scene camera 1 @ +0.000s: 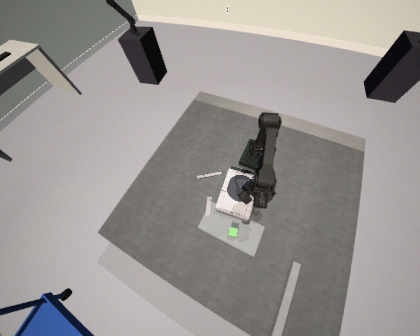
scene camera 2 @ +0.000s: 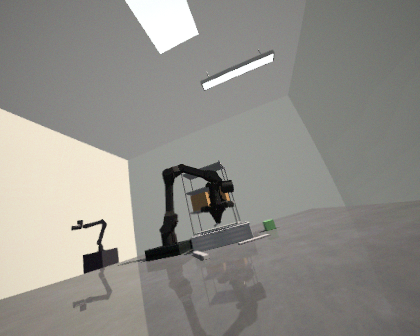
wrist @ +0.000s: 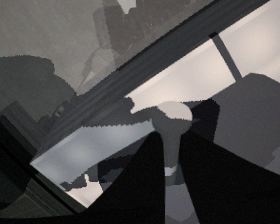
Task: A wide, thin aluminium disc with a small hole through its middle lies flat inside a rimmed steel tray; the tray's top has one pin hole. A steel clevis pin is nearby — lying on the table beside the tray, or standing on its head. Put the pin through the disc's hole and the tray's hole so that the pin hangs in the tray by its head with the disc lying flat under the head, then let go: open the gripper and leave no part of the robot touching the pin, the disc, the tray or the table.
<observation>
same spot on steel tray: [wrist: 210, 52] = [scene camera 1: 253, 199]
</observation>
